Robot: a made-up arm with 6 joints.
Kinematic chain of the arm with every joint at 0, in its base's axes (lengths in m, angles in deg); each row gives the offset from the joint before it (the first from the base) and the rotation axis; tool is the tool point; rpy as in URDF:
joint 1: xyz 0 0 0.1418 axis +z
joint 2: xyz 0 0 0 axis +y
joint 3: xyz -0.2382 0 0.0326 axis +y
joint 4: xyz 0.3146 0 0.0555 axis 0.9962 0 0.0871
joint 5: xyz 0 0 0 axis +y
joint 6: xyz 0.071 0 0.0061 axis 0.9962 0 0.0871
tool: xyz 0 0 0 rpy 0 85 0
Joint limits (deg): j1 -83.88..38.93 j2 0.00..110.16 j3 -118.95..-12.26 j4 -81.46..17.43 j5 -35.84..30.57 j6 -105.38..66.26
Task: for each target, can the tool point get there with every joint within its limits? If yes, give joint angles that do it. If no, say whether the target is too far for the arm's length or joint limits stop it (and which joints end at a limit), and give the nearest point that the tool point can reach.
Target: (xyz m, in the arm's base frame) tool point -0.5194 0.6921 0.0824
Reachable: no: too far | nearest point -0.3037 0.4046 0.4475 | short by 0.512 m
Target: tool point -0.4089 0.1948 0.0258
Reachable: no: joint limits stop it (at a limit: joint 2, joint 3, joint 5) | nearest point -0.4567 0.2176 0.4475 | short by 0.425 m
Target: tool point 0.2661 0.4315 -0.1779
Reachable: no: joint limits stop it (at a limit: joint 1, joint 2) | nearest point 0.2357 0.2324 0.0387 | short by 0.296 m
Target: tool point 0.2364 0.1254 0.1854
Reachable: yes | joints 27.81 64.57 -29.32 2.17 13.40 17.80
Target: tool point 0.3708 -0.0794 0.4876
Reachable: yes | joints -11.11 84.40 -94.90 -14.49 21.16 -45.25
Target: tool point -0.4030 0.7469 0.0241
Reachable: no: too far | nearest point -0.2402 0.4452 0.4475 | short by 0.545 m
